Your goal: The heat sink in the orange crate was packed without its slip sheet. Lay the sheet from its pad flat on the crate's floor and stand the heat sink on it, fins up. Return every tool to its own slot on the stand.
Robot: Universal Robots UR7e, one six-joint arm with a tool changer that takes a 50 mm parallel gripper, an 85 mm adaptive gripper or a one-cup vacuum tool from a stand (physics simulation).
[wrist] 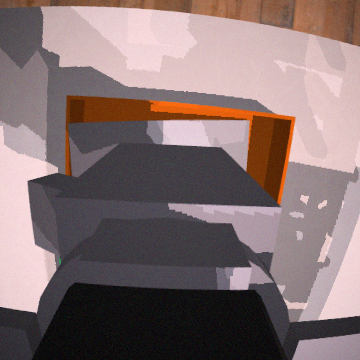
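Frame: origin at the arm's base, x up, y back, z right, level; metres.
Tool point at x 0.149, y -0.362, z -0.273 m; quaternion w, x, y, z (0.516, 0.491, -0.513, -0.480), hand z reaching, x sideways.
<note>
Pixels of each thing's middle, then the offset from my tool point to it. "spot": a spot on its surface instead. Level surfaces: height alone.
- orange crate, a spot on its surface: (281, 155) spot: dx -0.202, dy -0.101, dz -0.024 m
- slip sheet, a spot on its surface: (200, 132) spot: dx -0.218, dy -0.031, dz -0.042 m
- pale tabletop, height of its surface: dx -0.236 m
The orange crate (281, 155) stands ahead of the tool in the wrist view; its back wall and right wall show, and its near side is hidden. The slip sheet (200, 132), a smooth grey and white panel, lies flat low inside the crate, close to the foot of the back and right walls. Its near part is hidden behind the tool. My gripper (170, 175), a dark grey stepped tool body, hangs above the crate, apart from the sheet and holding nothing; its tip is hidden by its own body. The heat sink, the sheet pad and the tool stand do not show.
The pale tabletop (225, 65) surrounds the crate, with grey shadows across it. A wooden floor (225, 15) shows beyond the table's far edge. A small green spot shows at the tool's left side, too little to identify. Dark bars cross the lower left and lower right corners.
</note>
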